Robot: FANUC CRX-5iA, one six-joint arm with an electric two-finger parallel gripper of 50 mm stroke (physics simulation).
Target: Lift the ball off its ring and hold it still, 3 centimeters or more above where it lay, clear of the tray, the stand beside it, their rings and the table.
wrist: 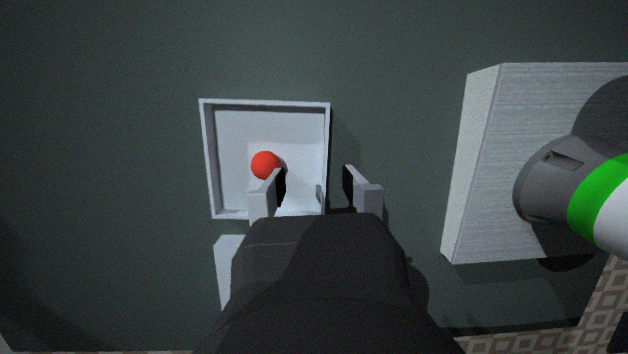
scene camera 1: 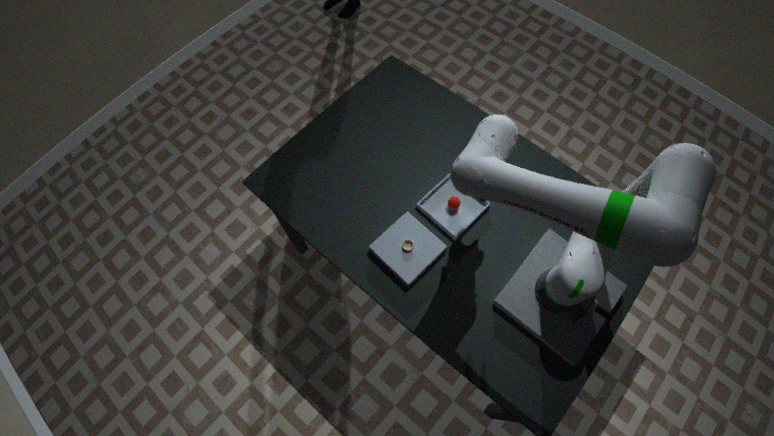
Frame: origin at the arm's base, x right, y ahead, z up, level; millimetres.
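Seen in the pictures: gripper, fingertip midpoint: (wrist: 313, 178); arm's base at its link origin: (wrist: 557, 180) (scene camera 1: 556, 290).
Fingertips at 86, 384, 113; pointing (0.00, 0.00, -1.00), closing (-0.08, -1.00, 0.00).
Observation:
Offsets run from my fingertips to a thing's top centre, as dx, dy, dz. "spot": to the spot under its first point. Level surfaces: height alone.
The red ball @(-6, +73, -105) (scene camera 1: 453, 203) (wrist: 265, 165) lies inside the shallow, light grey square tray @(-6, +73, -132) (scene camera 1: 436, 222) (wrist: 265, 101). Its ring cannot be made out under it. My gripper (wrist: 313, 178) is open and empty, above the tray and nearer the camera. In the wrist view its left finger overlaps the ball's lower right edge, and its right finger shows beyond the tray's right wall. The ball is to the left of the gap between the fingers. In the scene view the gripper is hidden by the arm. The flat stand (scene camera 1: 387, 249) (wrist: 227, 250) is beside the tray, partly hidden by the gripper body in the wrist view.
An orange-gold ring @(spot: -258, +101, -117) (scene camera 1: 407, 250) lies on the stand. The arm's grey base block (scene camera 1: 519, 303) (wrist: 515, 210) stands on the dark table @(dz -160) (scene camera 1: 346, 124) (wrist: 100, 150), to the right of the tray. The forearm passes over the tray's back corner in the scene view. A person's feet show at the top.

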